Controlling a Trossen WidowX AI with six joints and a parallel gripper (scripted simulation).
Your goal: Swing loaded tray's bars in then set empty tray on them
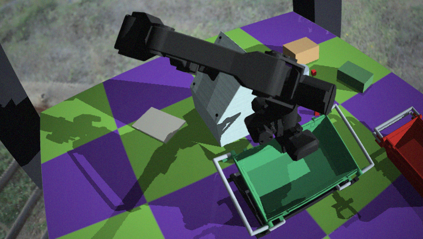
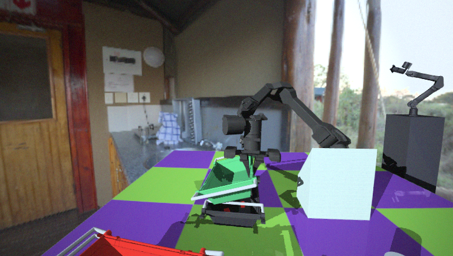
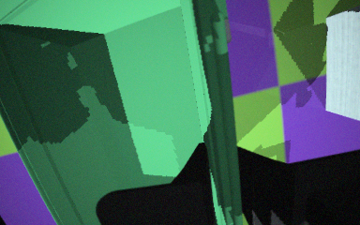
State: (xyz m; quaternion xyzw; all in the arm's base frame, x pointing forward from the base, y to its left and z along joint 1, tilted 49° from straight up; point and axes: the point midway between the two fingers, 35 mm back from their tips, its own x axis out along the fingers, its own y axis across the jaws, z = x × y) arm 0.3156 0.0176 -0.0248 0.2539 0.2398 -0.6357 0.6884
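Now: gripper tip 7 cm short of the green tray and 1 cm below it. Also, from my gripper tip: dark green block: 45 cm to the left, 21 cm behind, 9 cm below; white sheet: 36 cm behind, 23 cm to the right, 11 cm below; grey cylinder: 29 cm behind, 25 cm to the left, 8 cm below.
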